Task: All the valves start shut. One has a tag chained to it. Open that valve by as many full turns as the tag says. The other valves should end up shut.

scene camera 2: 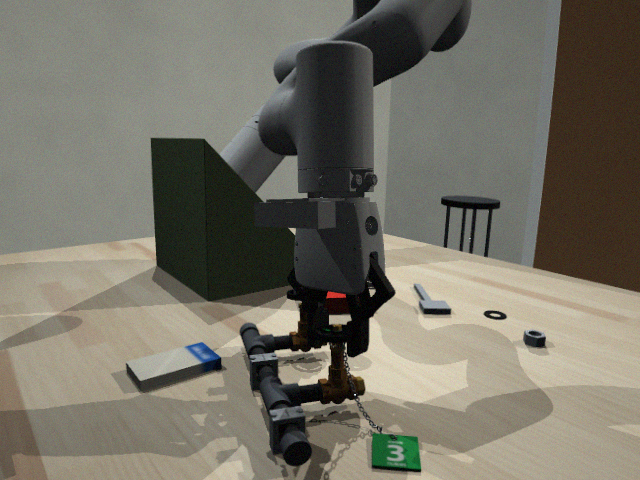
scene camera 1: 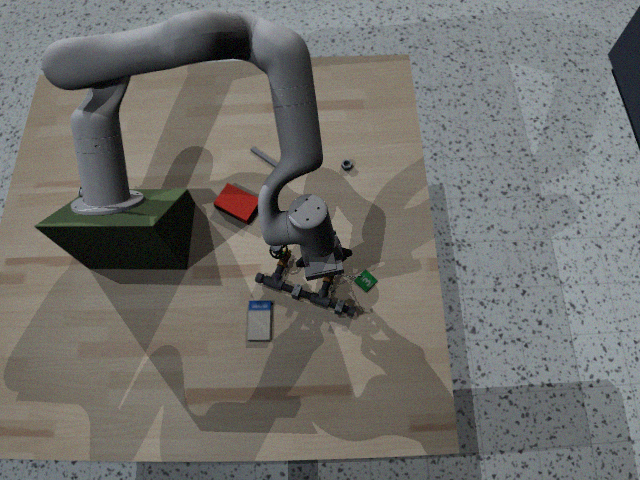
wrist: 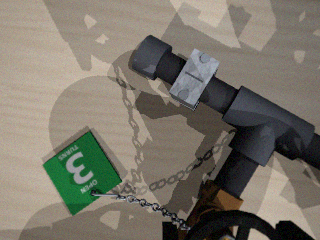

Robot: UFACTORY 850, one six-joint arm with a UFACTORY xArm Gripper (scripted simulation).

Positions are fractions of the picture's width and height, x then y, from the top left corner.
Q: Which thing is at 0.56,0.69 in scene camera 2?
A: My gripper.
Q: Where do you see a grey-and-blue block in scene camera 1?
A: At 0.41,0.67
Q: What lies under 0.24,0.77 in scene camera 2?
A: A grey-and-blue block.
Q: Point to a red block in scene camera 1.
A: At 0.36,0.42
